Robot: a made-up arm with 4 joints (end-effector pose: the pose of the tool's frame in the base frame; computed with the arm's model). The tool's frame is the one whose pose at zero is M.
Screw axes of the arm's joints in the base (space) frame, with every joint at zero. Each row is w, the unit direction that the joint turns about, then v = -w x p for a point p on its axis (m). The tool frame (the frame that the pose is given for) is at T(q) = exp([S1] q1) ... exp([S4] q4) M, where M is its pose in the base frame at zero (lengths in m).
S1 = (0, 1, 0, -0.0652, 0, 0)
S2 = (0, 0, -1, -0.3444, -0.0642, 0)
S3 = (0, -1, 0, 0.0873, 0, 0.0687)
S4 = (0, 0, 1, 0.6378, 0.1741, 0)
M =
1 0 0 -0.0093
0 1 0 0.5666
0 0 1 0.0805
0 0 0 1
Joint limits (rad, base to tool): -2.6..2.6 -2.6..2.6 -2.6..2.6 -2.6..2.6
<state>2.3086 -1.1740 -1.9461 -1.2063</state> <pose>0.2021 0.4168 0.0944 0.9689 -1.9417 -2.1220</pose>
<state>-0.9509 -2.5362 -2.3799 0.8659</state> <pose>-0.1277 0.0097 -0.1332 -2.1340 1.5746 0.0345</pose>
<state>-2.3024 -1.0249 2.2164 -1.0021</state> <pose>0.1190 0.4449 -0.0149 -0.8296 1.6342 -1.8937</pose>
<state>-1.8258 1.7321 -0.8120 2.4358</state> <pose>-0.2490 0.4061 0.4202 -0.1028 -2.0512 1.1930</pose>
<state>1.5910 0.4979 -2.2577 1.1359</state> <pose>0.0021 0.7205 -0.0433 -1.5936 -2.0687 1.0778</pose>
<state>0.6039 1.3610 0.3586 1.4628</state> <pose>0.3116 0.4555 -0.1378 -0.3121 0.5402 0.2040</pose>
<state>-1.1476 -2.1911 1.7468 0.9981</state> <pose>-0.2170 0.1113 -0.2550 -0.0338 1.3535 -1.9954</pose>
